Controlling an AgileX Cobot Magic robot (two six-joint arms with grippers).
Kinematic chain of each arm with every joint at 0, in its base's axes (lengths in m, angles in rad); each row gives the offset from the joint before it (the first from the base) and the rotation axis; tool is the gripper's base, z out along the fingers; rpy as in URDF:
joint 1: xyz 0 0 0.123 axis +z
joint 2: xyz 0 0 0 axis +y
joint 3: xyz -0.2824 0 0.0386 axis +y
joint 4: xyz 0.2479 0 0.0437 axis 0.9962 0 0.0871
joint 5: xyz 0 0 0 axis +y
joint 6: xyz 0.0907 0 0.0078 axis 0.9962 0 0.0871
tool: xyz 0 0 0 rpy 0 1.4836 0
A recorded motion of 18 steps. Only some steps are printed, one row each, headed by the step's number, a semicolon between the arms.
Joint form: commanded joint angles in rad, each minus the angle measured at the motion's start. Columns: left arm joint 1, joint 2, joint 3, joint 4, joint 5, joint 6; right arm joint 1, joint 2, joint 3, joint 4, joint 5, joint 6.
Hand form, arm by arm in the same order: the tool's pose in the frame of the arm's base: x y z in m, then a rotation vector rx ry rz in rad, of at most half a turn. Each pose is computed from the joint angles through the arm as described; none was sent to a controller.
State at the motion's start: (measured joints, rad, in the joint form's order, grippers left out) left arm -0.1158 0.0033 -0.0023 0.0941 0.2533 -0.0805; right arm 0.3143 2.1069 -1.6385 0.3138 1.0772 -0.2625
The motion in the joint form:
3: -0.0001 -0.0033 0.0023 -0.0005 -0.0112 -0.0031; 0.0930 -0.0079 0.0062 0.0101 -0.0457 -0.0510
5: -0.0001 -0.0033 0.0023 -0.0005 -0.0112 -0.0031; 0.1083 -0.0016 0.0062 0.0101 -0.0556 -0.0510
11: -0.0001 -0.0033 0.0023 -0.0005 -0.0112 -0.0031; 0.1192 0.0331 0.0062 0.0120 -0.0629 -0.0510
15: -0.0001 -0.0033 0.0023 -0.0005 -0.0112 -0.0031; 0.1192 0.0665 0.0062 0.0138 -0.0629 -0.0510
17: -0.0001 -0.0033 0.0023 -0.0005 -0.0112 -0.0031; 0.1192 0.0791 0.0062 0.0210 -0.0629 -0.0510
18: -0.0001 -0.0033 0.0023 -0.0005 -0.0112 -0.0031; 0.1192 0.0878 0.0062 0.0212 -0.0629 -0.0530
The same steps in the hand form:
3: 0.0553 -0.0044 0.1912 0.0896 1.7227 -0.0609; 0.3873 0.1942 0.1888 -0.8416 2.8425 0.4450
5: 0.0553 -0.0044 0.1912 0.0896 1.7227 -0.0609; 0.3856 0.2005 0.1862 -0.8595 2.8357 0.4450
11: 0.0553 -0.0044 0.1912 0.0896 1.7227 -0.0609; 0.3857 0.2058 0.1712 -0.8737 2.8615 0.4453
15: 0.0553 -0.0044 0.1912 0.0896 1.7227 -0.0609; 0.3869 0.2065 0.1567 -0.8754 2.8957 0.4452
17: 0.0553 -0.0044 0.1912 0.0896 1.7227 -0.0609; 0.3871 0.2072 0.1513 -0.8710 2.9092 0.4538
18: 0.0553 -0.0044 0.1912 0.0896 1.7227 -0.0609; 0.3873 0.2073 0.1475 -0.8743 2.9169 0.4532

